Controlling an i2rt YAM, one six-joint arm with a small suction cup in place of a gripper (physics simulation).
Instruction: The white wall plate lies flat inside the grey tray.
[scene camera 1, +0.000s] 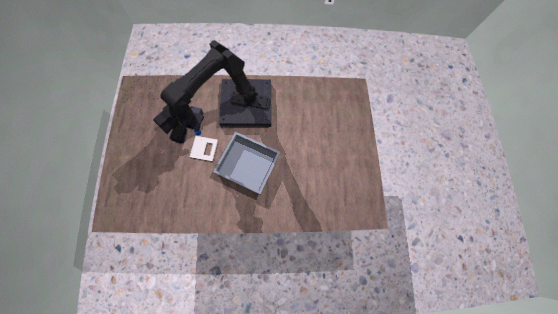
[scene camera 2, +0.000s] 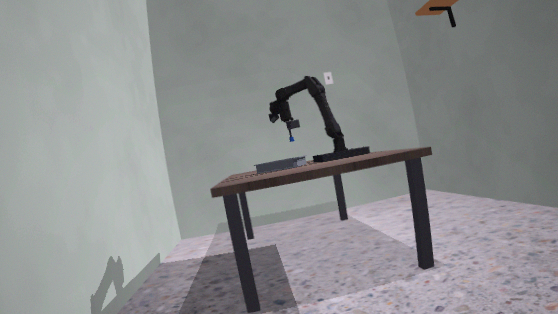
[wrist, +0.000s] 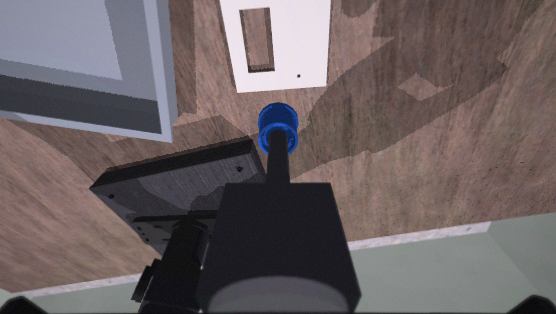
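The white wall plate (scene camera 1: 198, 148) (wrist: 304, 47) lies flat on the table, left of the grey tray in scene camera 1, with a rectangular opening through it. The plate does not show in scene camera 2. The grey tray (scene camera 1: 237, 182) (scene camera 2: 280, 165) (wrist: 167, 75) sits turned at an angle on the table, with no object in it. My gripper, a blue suction cup (scene camera 1: 198, 132) (scene camera 2: 291, 139) (wrist: 278, 117), is open and holds nothing. It hangs above the table, and in the wrist view it shows just off the plate's edge nearest the arm base.
The arm's black base plate (scene camera 1: 231, 117) (scene camera 2: 320, 157) (wrist: 165, 187) is on the wooden table (scene camera 1: 330, 150) (scene camera 2: 325, 171), behind the tray in scene camera 1. The tray's raised wall stands close beside the wall plate. Dark arm shadows fall across the table.
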